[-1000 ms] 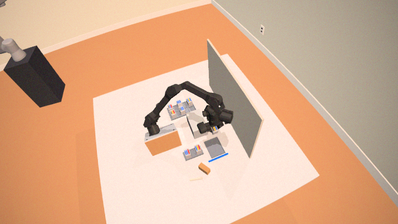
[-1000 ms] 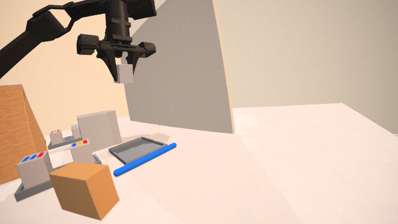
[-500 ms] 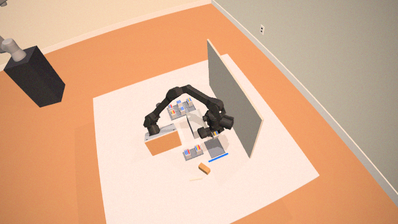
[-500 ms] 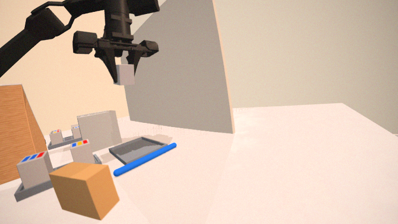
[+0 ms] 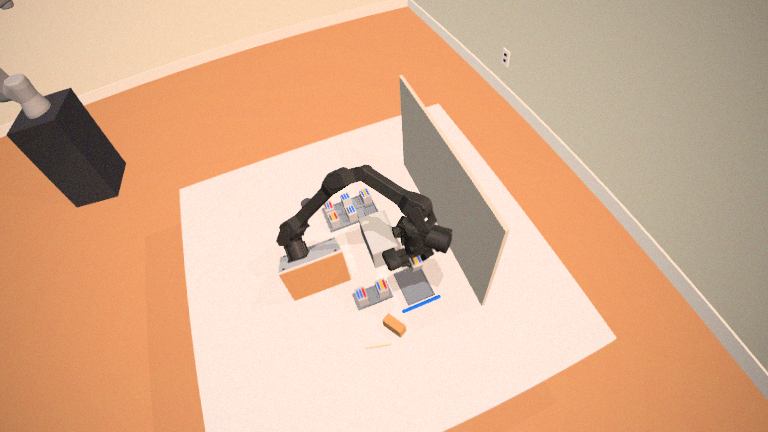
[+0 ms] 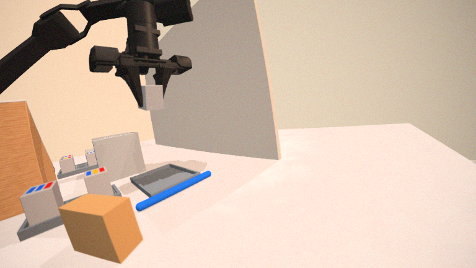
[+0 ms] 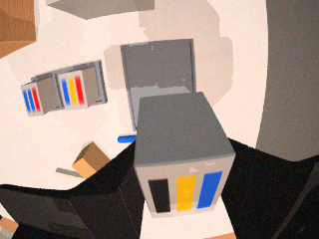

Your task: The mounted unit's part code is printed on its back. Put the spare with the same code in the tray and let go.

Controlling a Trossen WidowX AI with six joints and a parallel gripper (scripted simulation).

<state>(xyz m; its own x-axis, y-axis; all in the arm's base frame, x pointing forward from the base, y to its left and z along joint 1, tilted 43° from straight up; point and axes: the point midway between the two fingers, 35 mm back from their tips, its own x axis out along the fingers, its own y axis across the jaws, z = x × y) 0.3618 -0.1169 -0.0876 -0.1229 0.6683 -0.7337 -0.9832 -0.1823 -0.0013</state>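
Right now my gripper tip is 15 cm above the grey tray. Round my gripper tip: grey spare block: 3 cm above; then blue rod: 8 cm to the right, 14 cm below; then orange block: 11 cm behind, 13 cm to the right, 12 cm below.
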